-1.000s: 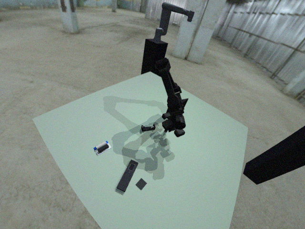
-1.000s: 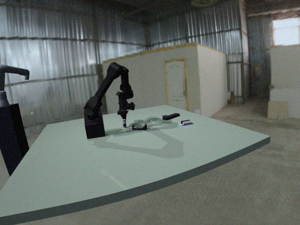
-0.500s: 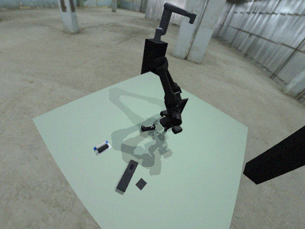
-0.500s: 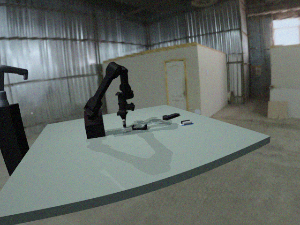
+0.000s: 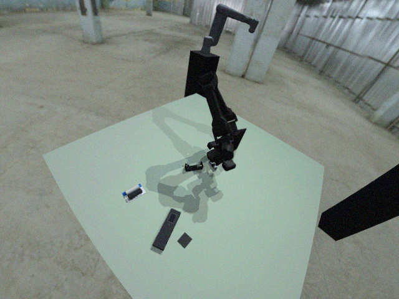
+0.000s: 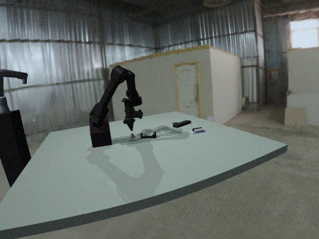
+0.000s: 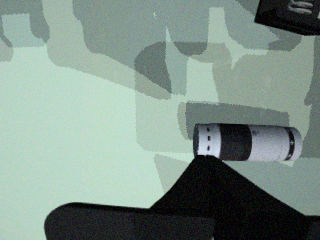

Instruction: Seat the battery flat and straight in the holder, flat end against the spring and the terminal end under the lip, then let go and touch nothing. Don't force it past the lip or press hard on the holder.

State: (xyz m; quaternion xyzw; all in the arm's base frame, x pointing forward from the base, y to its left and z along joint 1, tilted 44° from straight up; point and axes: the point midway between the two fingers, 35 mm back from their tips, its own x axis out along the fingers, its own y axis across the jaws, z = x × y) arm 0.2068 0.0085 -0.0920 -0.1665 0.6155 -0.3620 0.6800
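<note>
My gripper tip is now 10 mm past the battery, 20 mm to the left of it and 20 mm above it. Round my gripper tip: small black square: 370 mm ahead, 160 mm to the left, 40 mm below; then long black bar: 400 mm ahead, 80 mm to the left, 20 mm below.
</note>
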